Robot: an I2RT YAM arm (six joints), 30 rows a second.
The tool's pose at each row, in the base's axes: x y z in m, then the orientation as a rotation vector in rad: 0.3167 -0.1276 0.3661 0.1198 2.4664 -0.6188; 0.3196 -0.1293 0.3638 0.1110 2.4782 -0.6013; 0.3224 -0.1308 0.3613 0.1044 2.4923 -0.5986; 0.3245 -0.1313 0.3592 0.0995 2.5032 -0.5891; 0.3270 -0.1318 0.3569 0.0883 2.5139 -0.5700; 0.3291 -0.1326 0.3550 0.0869 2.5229 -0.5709; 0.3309 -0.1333 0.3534 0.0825 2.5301 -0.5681; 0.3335 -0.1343 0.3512 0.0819 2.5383 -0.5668; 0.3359 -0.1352 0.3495 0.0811 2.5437 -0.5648; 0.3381 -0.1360 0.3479 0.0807 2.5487 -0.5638; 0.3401 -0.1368 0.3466 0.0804 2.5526 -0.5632; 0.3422 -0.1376 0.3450 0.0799 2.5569 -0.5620; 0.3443 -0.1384 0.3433 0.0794 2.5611 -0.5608; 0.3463 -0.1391 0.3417 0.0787 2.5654 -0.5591; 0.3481 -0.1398 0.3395 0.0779 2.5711 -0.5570; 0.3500 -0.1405 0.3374 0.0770 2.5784 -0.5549
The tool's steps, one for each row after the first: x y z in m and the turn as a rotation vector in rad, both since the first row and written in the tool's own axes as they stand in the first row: -0.0010 0.0001 0.0039 -0.0159 0.0068 -0.0040; -0.0018 0.0004 0.0079 -0.0211 0.0185 -0.0108; -0.0023 0.0012 0.0107 -0.0303 0.0266 -0.0140; -0.0031 0.0023 0.0139 -0.0476 0.0320 -0.0190; -0.0037 0.0028 0.0168 -0.0484 0.0404 -0.0222; -0.0042 0.0032 0.0192 -0.0522 0.0461 -0.0260; -0.0051 0.0038 0.0226 -0.0542 0.0536 -0.0278; -0.0060 0.0042 0.0255 -0.0565 0.0584 -0.0290; -0.0069 0.0046 0.0281 -0.0579 0.0630 -0.0301; -0.0078 0.0049 0.0305 -0.0588 0.0666 -0.0310; -0.0086 0.0052 0.0331 -0.0603 0.0704 -0.0320; -0.0093 0.0057 0.0358 -0.0617 0.0742 -0.0329; -0.0100 0.0062 0.0383 -0.0636 0.0780 -0.0339; -0.0102 0.0068 0.0411 -0.0659 0.0830 -0.0351; -0.0105 0.0075 0.0440 -0.0684 0.0896 -0.0368
